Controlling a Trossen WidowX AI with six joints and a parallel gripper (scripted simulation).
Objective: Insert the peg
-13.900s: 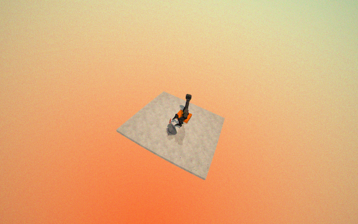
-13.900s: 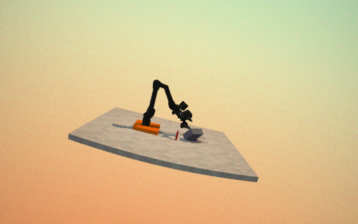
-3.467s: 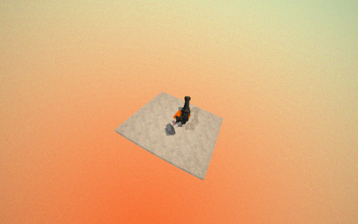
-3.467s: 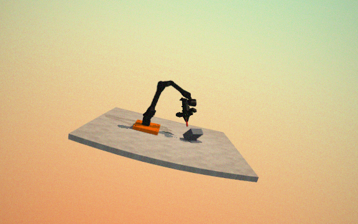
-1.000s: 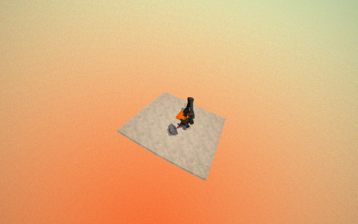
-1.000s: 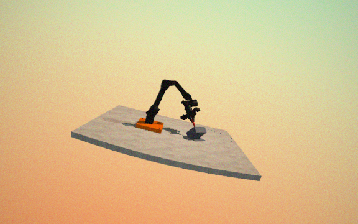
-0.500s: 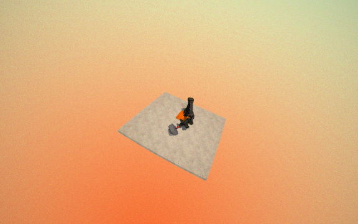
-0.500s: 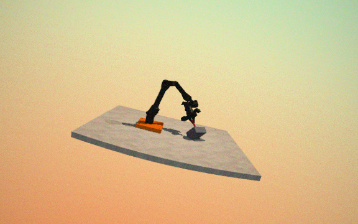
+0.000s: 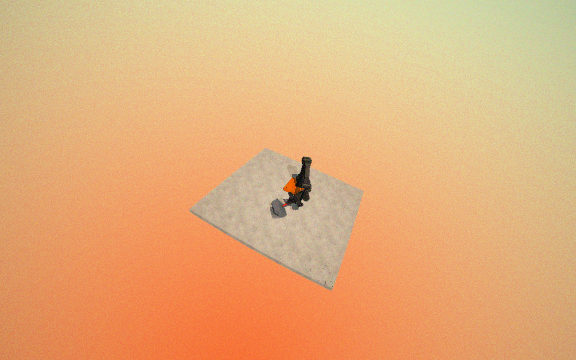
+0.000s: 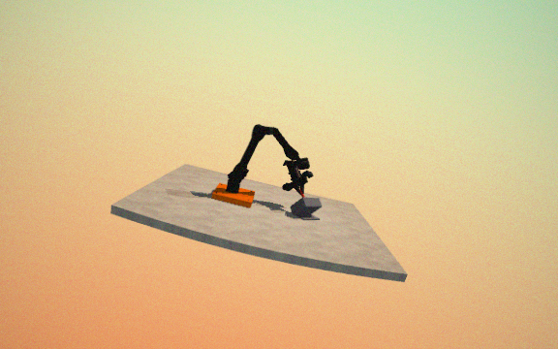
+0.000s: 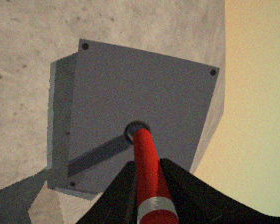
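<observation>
My gripper tip is now 1 cm past the red peg, 1 cm to the right of it and 1 cm below it. The rest, counted from my gripper tip: grey sloped panel: 4 cm ahead, 4 cm to the right, 5 cm below.
</observation>
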